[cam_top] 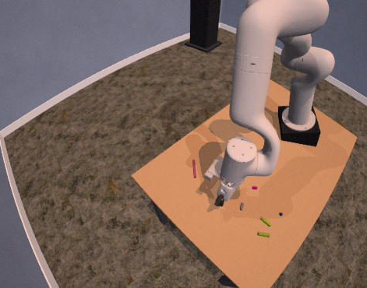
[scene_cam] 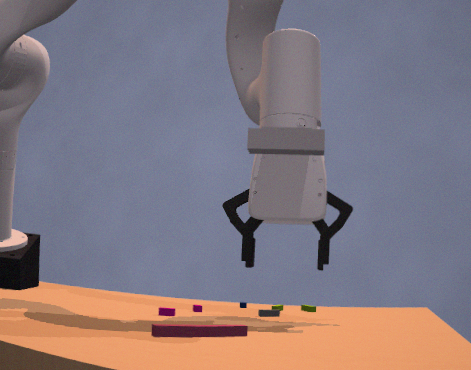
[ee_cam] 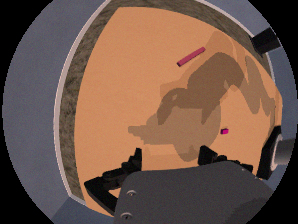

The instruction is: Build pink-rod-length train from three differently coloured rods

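Right now the blue rod is 250 mm to the left of my hand, 100 mm behind it and 70 mm below it. Also, from my hand: grey rod (80 mm to the left, 70 mm below, 30 mm behind); then pink rod (190 mm to the right, 70 mm below, 50 mm behind).
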